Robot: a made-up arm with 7 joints.
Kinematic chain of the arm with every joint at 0, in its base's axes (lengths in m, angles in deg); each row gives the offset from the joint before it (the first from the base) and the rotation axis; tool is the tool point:
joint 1: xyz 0 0 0 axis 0 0.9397 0.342
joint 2: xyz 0 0 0 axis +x
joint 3: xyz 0 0 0 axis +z
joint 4: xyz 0.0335 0 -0.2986 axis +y
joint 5: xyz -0.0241 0 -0.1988 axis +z
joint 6: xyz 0 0 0 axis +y
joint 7: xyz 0 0 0 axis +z
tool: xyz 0 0 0
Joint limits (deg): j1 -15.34..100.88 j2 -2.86..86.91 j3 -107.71..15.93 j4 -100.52..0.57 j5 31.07..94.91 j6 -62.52..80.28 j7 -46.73..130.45
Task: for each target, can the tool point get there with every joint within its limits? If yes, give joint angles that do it. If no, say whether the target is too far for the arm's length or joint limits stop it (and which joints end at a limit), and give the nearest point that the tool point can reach.
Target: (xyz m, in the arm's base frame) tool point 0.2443 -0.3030 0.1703
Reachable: no: joint limits stop it (at a limit: joint 1, joint 2, joint 4) | nearest point 0.2187 -0.1905 -0.2284 | short by 0.415 m
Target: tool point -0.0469 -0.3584 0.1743
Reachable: no: joint limits stop it (at a limit: joint 1, joint 2, joint 3, joint 4) | nearest point -0.1606 -0.3322 -0.0111 | short by 0.219 m
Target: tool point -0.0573 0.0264 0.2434
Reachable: no: joint limits stop it (at a limit: joint 1, joint 2, joint 3, joint 4) | nearest point -0.2976 0.1210 0.1818 | short by 0.265 m
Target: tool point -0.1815 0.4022 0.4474
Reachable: no: too far | nearest point -0.2436 0.3831 0.2108 | short by 0.245 m
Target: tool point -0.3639 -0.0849 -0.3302
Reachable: yes | joints 60.88 4.15 -41.73 -23.87 57.38 -33.65 -3.05
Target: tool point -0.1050 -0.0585 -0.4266
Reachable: yes | joints 22.38 20.85 -76.94 -70.05 62.09 -25.66 74.18
